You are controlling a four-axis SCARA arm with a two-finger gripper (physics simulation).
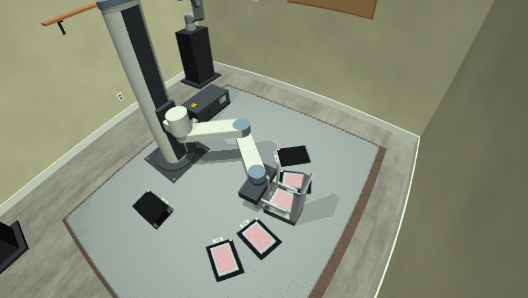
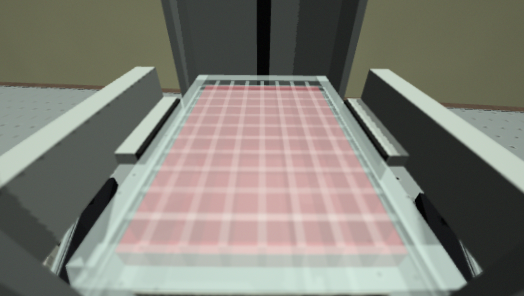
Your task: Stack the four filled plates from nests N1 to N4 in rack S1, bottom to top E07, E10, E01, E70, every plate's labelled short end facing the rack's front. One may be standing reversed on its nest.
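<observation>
My gripper is shut on a clear plate with pink wells, its pads on the long sides. The plate is low between the uprights of rack S1; whether it touches the rack's floor cannot be told. Its label cannot be read. Another pink plate lies on a black nest behind the rack. Two more pink plates lie on black nests in front. A bare black nest is behind the rack. Nest and plate labels are too small to read.
A black stand lies on the left part of the grey mat. The arm's column stands at the back left, with a dark box beside it. The rack's tall uprights stand close around the gripper.
</observation>
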